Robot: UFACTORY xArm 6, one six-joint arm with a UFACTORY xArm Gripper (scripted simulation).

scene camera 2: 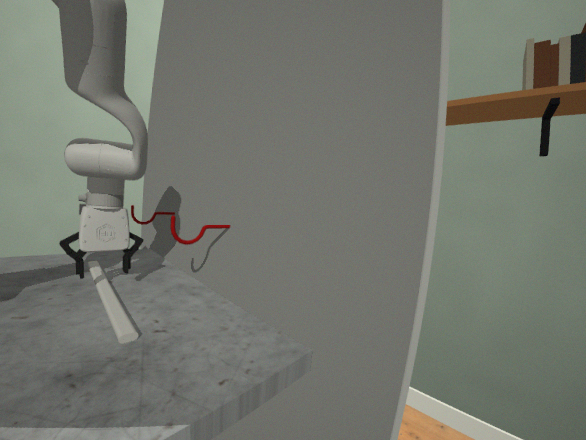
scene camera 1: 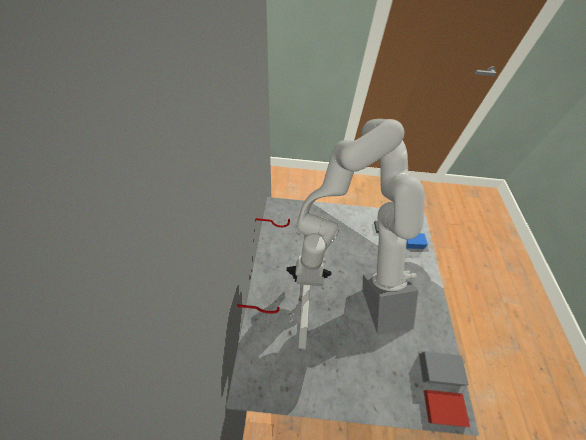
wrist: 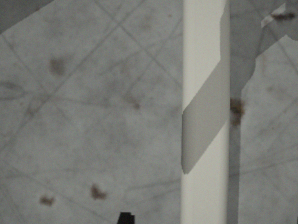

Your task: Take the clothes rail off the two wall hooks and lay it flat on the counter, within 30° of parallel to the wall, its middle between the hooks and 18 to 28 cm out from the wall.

Note:
In view: a clothes rail (scene camera 2: 125, 332), a grey box (scene camera 1: 439, 368) and a grey wall (scene camera 2: 319, 139).
The clothes rail shows as well in the wrist view (wrist: 205, 136). Scene camera 2 misses the grey box: it is out of frame. The wrist view misses the grey box: it is out of frame.

